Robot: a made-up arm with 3 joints.
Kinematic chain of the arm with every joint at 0, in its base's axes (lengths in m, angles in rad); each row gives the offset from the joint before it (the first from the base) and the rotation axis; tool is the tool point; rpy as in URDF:
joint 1: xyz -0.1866 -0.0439 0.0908 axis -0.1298 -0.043 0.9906
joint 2: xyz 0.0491 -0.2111 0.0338 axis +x
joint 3: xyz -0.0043 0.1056 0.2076 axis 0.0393 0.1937 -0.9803
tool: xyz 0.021 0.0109 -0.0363 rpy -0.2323 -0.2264 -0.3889
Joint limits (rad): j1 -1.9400..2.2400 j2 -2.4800..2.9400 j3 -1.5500..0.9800
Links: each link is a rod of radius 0.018 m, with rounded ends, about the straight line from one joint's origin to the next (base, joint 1, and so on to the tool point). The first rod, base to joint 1, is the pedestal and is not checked.
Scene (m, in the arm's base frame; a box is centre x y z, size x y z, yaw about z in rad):
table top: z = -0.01
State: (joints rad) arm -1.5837 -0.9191 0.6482
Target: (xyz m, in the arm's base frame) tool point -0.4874 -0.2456 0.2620
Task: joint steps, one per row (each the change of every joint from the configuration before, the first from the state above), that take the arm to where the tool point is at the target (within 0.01 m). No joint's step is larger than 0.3 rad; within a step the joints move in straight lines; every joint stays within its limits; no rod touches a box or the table.
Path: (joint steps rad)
1: 0.0471 0.2717 -0.1995
2: 0.0470 0.2717 -0.1995
3: 0.0471 0.2716 -0.1995
4: 0.0470 0.2717 -0.1995
5: 0.0471 0.2717 -0.1994
6: 0.0471 0.2717 -0.1995
7: 0.0470 0.2717 -0.1995
8: 0.0471 0.2717 -0.1995

